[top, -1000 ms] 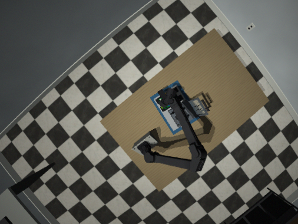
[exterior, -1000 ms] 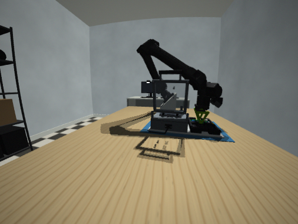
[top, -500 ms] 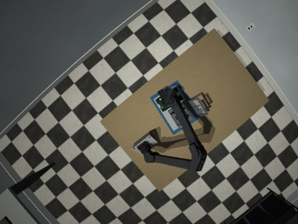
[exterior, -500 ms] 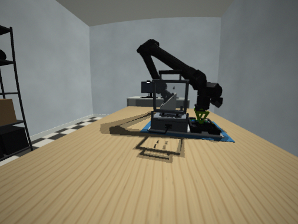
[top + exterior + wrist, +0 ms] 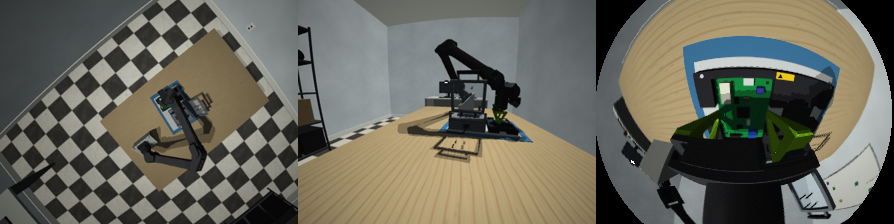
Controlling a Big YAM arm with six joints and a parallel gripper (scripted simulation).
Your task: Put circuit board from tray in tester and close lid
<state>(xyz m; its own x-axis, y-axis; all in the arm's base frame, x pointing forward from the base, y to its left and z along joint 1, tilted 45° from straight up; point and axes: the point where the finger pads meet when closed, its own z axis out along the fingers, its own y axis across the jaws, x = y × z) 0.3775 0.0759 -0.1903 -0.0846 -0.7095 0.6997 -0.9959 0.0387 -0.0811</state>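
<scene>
My hand is 17 cm to the left of the tester plate, 5 cm below it and 5 cm short of it. The rest, counted from my hand: green circuit board (right at my hand); clear lid (19 cm to the right, 17 cm ahead, 16 cm above).
</scene>
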